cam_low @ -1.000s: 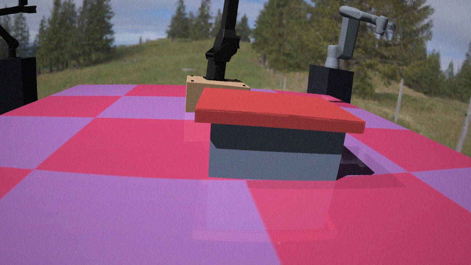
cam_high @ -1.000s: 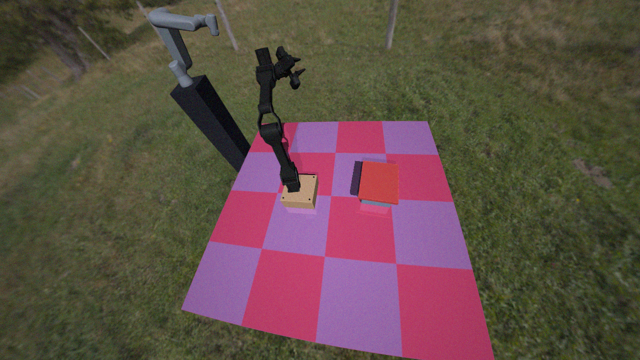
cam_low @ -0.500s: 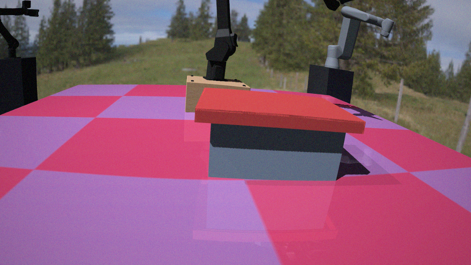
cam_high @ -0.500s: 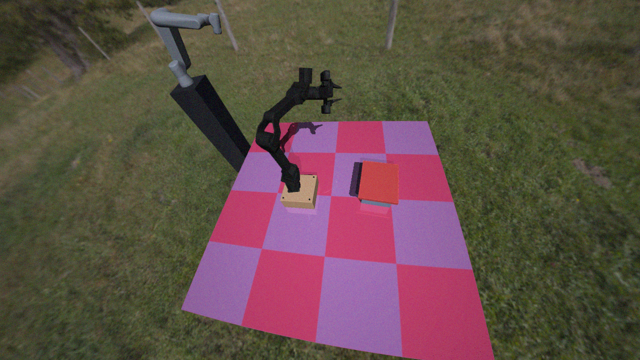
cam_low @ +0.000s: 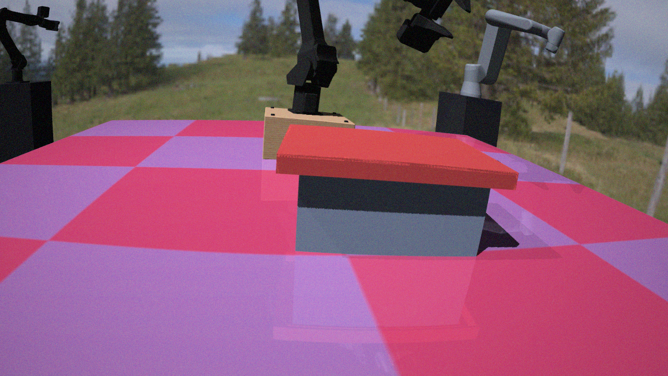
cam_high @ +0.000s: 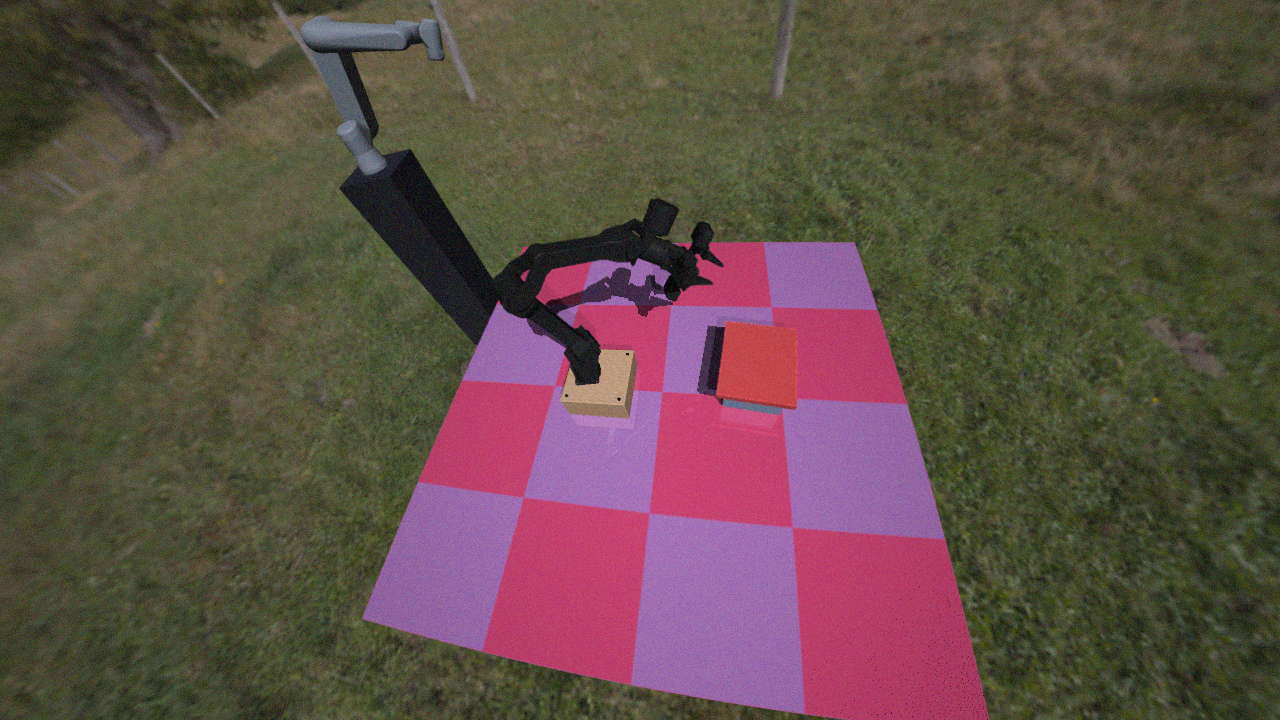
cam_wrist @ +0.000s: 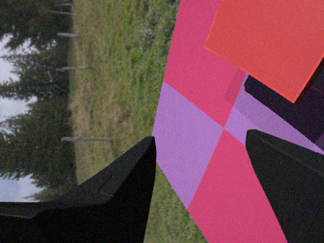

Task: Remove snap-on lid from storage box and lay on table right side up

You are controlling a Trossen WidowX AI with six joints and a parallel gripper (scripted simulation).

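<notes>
Right now the orange-red lid is 180 mm below my gripper tip, 150 mm to the right of it and 90 mm ahead of it. Also, from my gripper tip: grey-blue storage box 220 mm below, 150 mm to the right, 90 mm ahead.
</notes>
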